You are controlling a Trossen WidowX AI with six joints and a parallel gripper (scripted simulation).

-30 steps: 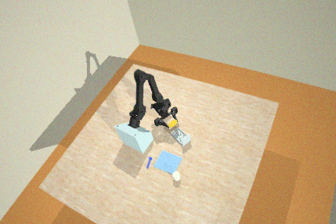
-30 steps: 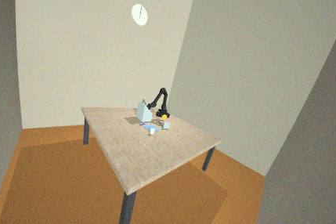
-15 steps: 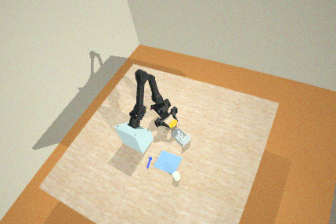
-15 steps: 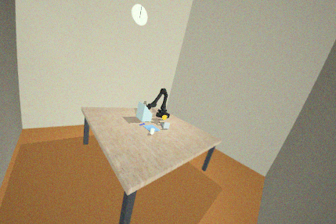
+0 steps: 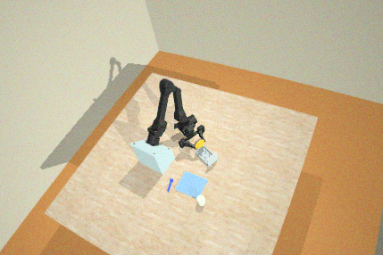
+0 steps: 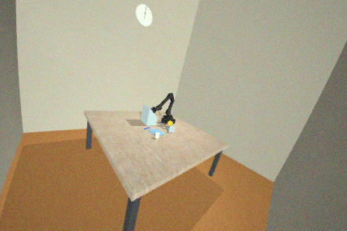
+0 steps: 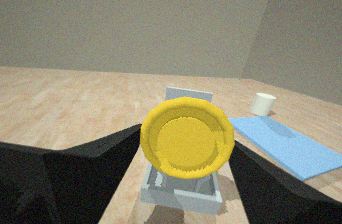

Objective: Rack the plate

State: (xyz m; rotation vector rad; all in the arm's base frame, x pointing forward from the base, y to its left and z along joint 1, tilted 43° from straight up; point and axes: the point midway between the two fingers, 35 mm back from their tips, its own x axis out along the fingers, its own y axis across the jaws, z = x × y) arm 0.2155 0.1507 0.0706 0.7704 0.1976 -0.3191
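The grey dish rack is 40 mm ahead of my gripper tip, 20 mm to the right of it and 50 mm below it. Also, from my gripper tip: yellow plate (10 mm behind); blue spoon (50 mm behind, 280 mm to the right, 70 mm below); light blue mat (60 mm ahead, 230 mm to the right, 70 mm below).
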